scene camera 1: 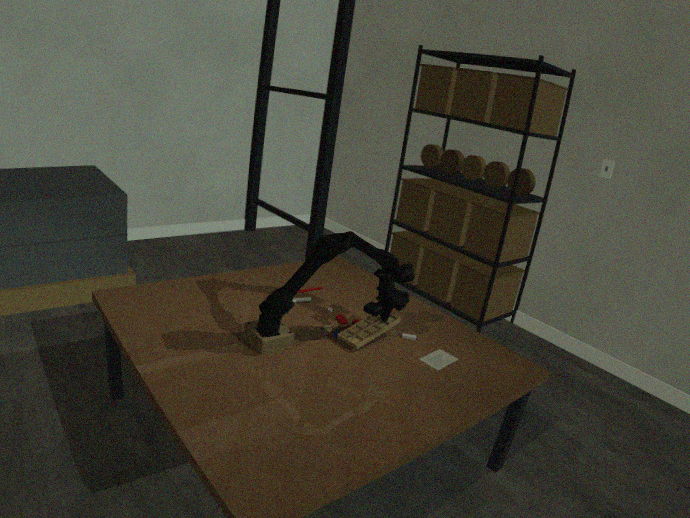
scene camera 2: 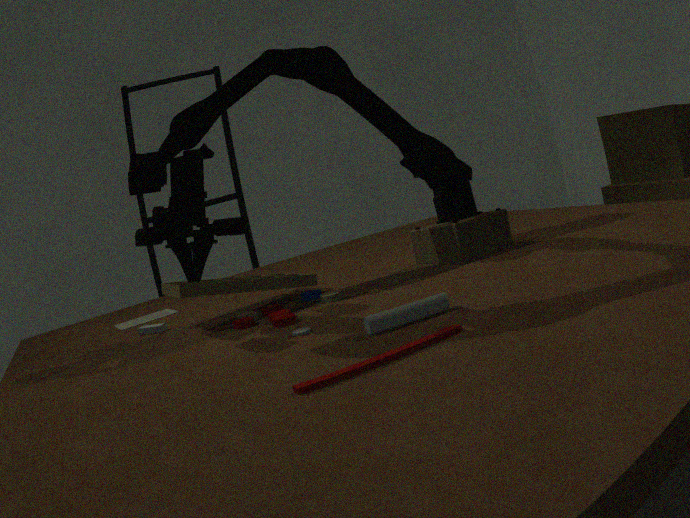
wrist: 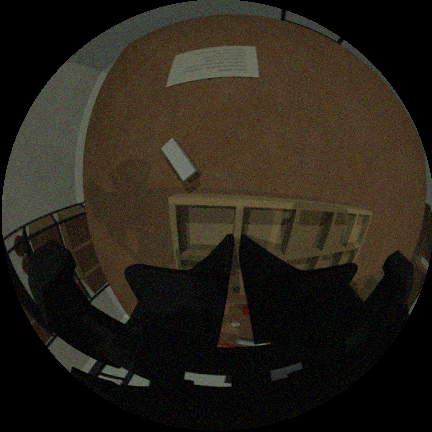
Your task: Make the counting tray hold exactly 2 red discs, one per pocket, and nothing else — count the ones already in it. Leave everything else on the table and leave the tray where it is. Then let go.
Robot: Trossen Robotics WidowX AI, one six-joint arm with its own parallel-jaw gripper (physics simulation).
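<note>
My gripper points down at the wooden counting tray. It is shut on the divider between two end pockets. The tray looks raised off the table, with a dark shadow beneath it in scene camera 2. The pockets that show in the wrist view look empty; the others are hidden by the fingers. Red discs lie on the table beside the tray, and another red disc lies near them.
A blue piece, a small white piece, a white cylinder and a red rod lie around. Beyond the tray are a white block and a paper sheet.
</note>
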